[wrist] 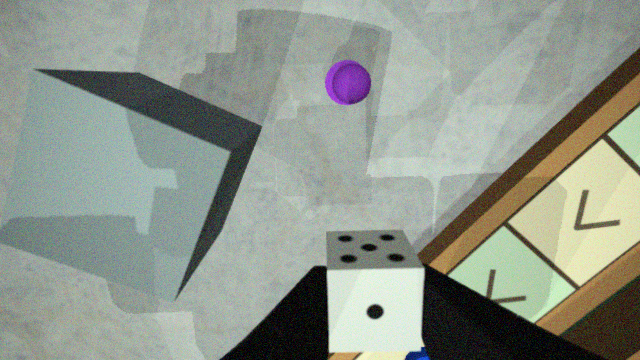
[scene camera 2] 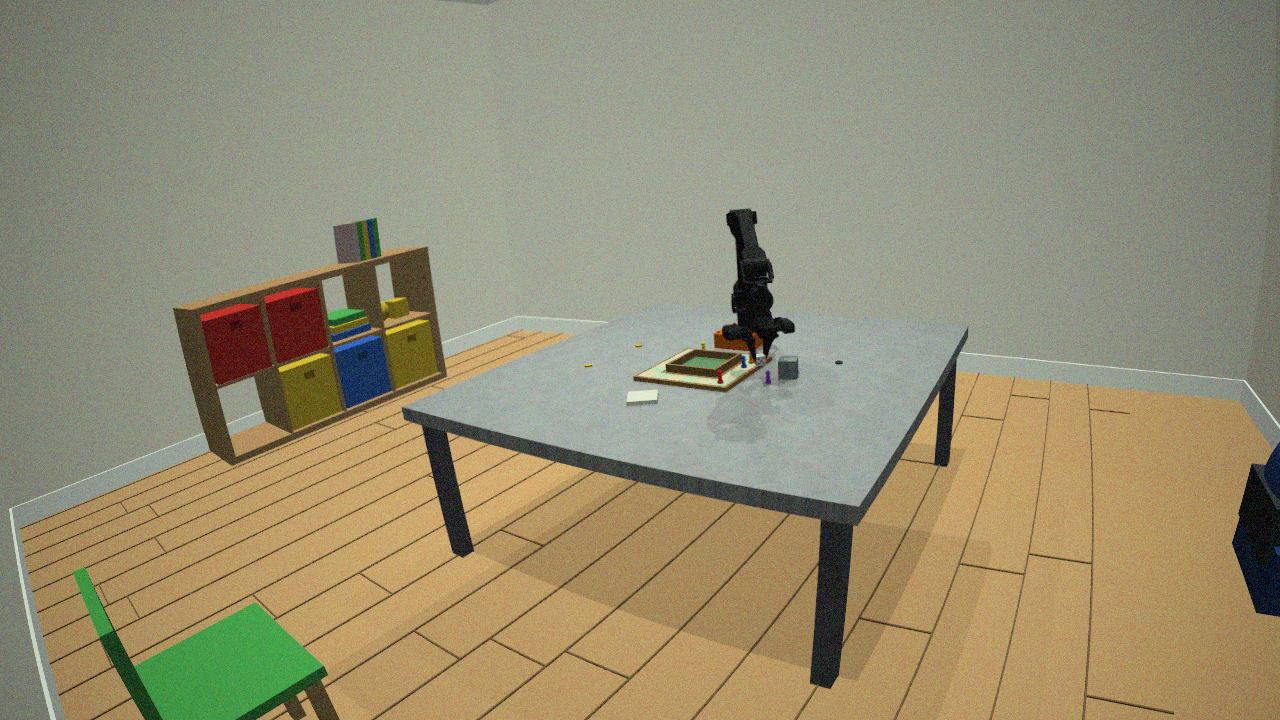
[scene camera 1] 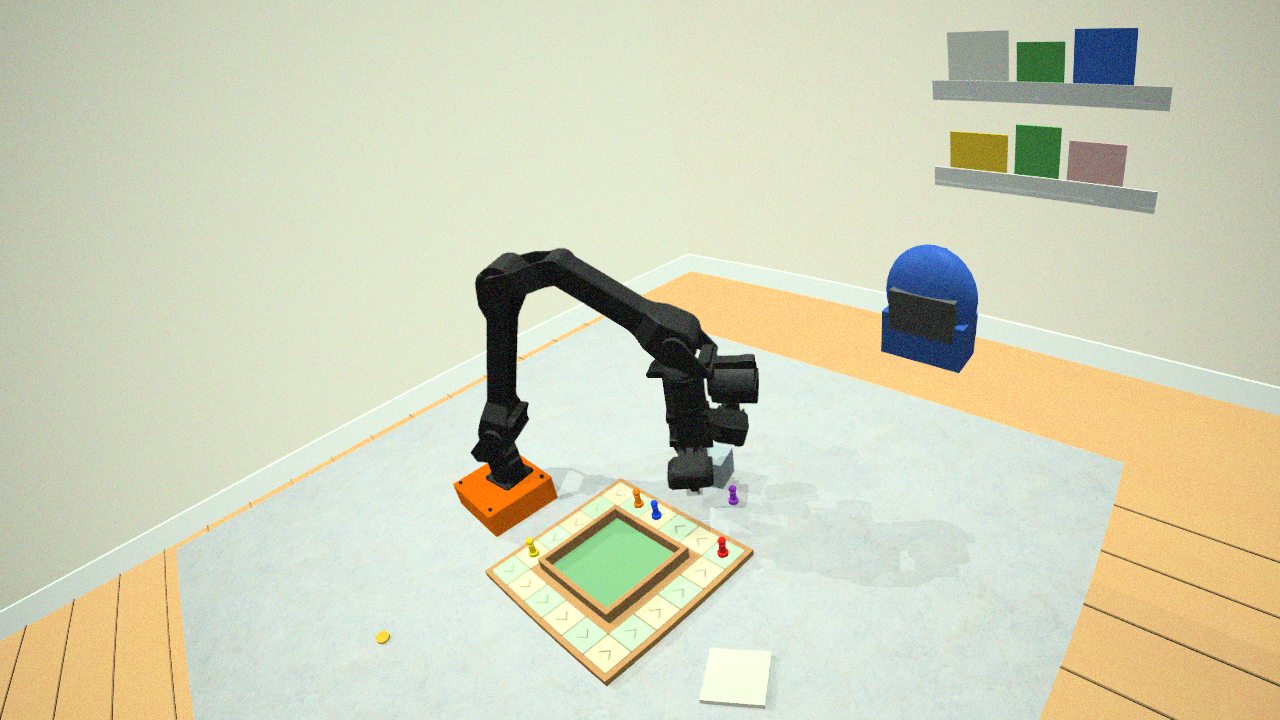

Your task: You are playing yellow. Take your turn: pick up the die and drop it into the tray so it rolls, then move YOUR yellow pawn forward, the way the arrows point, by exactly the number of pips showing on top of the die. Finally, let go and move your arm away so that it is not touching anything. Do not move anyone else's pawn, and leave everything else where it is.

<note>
My gripper holds a white die. I also see a purple pawn, a grey cube and a green tray.
My gripper is seen too in the wrist view and in scene camera 2.
</note>
